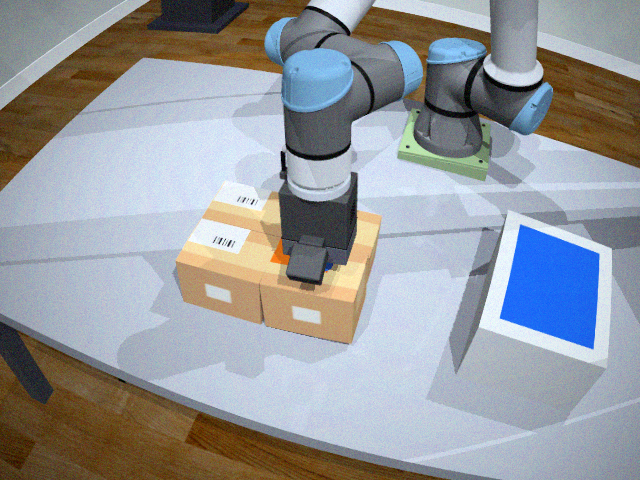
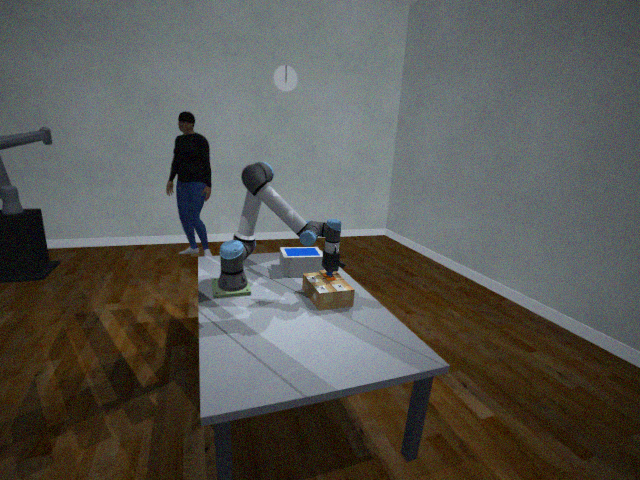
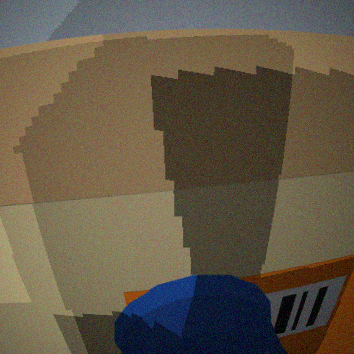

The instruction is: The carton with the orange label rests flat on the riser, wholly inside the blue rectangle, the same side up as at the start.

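Pixels of known places: hand, tool point: (image 2: 329, 276) (image 3: 183, 289); arm's base, link origin: (image 1: 448, 138) (image 2: 232, 284).
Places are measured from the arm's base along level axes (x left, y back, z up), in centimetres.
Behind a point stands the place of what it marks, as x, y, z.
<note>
The carton with the orange label (image 1: 316, 304) @[-14.0, -54.9, 5.5] (image 3: 105, 246) @[-13.7, -51.8, 7.4] stands at the front right of a tight block of brown cartons (image 2: 329, 292) @[-34.5, -41.0, 6.4] on the table. Its orange label (image 1: 280, 255) @[-20.8, -49.1, 6.8] (image 3: 309, 277) @[-17.6, -50.3, 7.1] is mostly hidden under the tool. My blue suction cup (image 1: 328, 266) (image 2: 329, 272) (image 3: 197, 316) sits pressed down on the carton's top at the label's edge. The carton rests on the table, level with its neighbours. The white riser (image 1: 522, 371) @[16.2, -57.0, 3.1] (image 2: 297, 267) @[9.8, -39.3, 2.8] with the blue rectangle (image 1: 552, 284) @[18.5, -45.3, 9.3] (image 2: 300, 251) @[19.8, -44.2, 9.3] stands to the right, apart from the cartons.
Two cartons with white barcode labels (image 1: 219, 269) @[-28.0, -54.0, 6.5] (image 1: 238, 198) @[-30.8, -39.4, 6.5] touch the target on its left and back. The arm's green base plate (image 1: 444, 157) @[-0.2, -7.9, 0.2] is behind. A person (image 2: 190, 180) walks beyond the table, and another arm on a dark pedestal (image 2: 17, 232) stands far left.
</note>
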